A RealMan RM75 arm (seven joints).
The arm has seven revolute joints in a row. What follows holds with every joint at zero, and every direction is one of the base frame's. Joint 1 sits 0.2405 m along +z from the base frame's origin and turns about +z. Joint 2 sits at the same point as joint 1 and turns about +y. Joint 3 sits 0.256 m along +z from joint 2 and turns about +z. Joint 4 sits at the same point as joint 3 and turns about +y. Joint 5 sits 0.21 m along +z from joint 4 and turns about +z. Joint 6 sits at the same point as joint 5 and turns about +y. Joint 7 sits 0.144 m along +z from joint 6 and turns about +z. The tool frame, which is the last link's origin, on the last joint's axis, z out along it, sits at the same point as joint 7; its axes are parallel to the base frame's.
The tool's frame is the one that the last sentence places.
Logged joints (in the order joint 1, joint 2, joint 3, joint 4, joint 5, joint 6, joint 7), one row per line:
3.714 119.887 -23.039 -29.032 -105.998 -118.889 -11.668
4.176 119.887 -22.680 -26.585 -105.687 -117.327 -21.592
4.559 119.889 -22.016 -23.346 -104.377 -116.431 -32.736
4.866 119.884 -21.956 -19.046 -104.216 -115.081 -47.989
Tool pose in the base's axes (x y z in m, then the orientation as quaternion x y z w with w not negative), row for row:
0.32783 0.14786 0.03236 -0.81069 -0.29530 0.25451 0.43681
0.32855 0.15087 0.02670 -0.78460 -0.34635 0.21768 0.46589
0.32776 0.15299 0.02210 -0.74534 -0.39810 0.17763 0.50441
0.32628 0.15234 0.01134 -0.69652 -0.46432 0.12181 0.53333
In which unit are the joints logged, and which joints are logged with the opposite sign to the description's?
The joints are logged in degrees. Opposite sign: none.
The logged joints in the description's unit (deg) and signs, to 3 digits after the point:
3.714 119.887 -23.039 -29.032 -105.998 -118.889 -11.668
4.176 119.887 -22.680 -26.585 -105.687 -117.327 -21.592
4.559 119.889 -22.016 -23.346 -104.377 -116.431 -32.736
4.866 119.884 -21.956 -19.046 -104.216 -115.081 -47.989

